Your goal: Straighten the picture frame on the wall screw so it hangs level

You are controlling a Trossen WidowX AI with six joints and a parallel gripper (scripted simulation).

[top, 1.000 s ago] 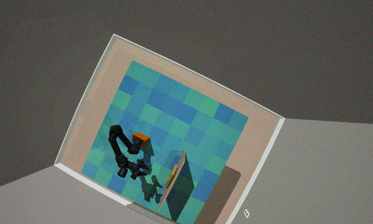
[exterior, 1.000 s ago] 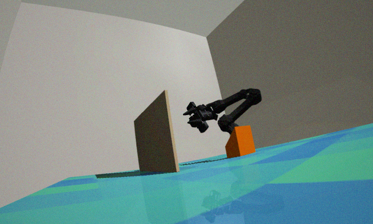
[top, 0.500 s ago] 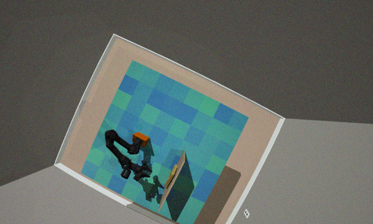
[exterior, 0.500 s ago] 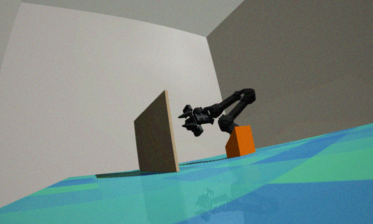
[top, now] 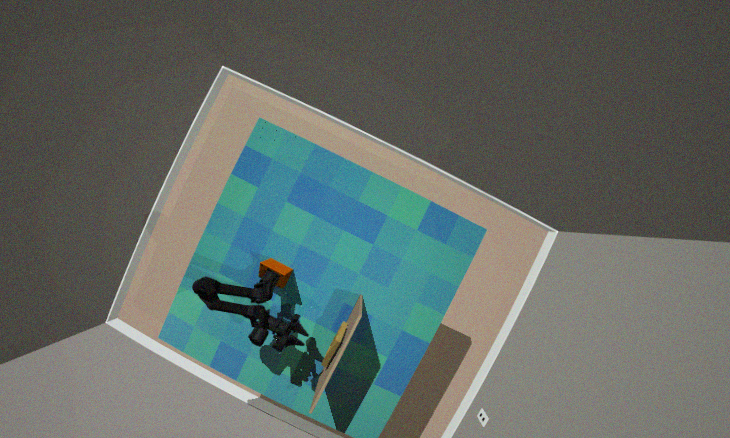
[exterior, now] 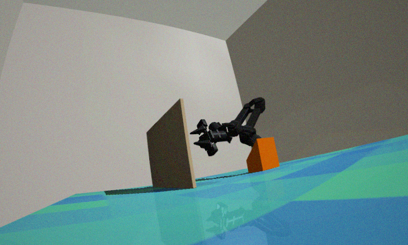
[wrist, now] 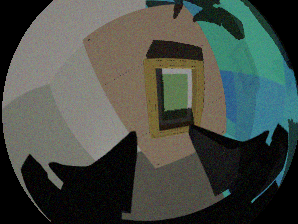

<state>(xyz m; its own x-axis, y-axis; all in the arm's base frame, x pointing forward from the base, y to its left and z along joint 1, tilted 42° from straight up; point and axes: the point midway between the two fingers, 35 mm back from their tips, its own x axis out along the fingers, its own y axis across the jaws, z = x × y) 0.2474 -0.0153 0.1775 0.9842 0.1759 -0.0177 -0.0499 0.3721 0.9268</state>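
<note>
Now: the picture frame 130 mm ahead of my gripper tip, 50 mm below it and 40 mm to the left of it. Round my gripper tip: wall panel (140 mm ahead, 60 mm below, 20 mm to the left).
</note>
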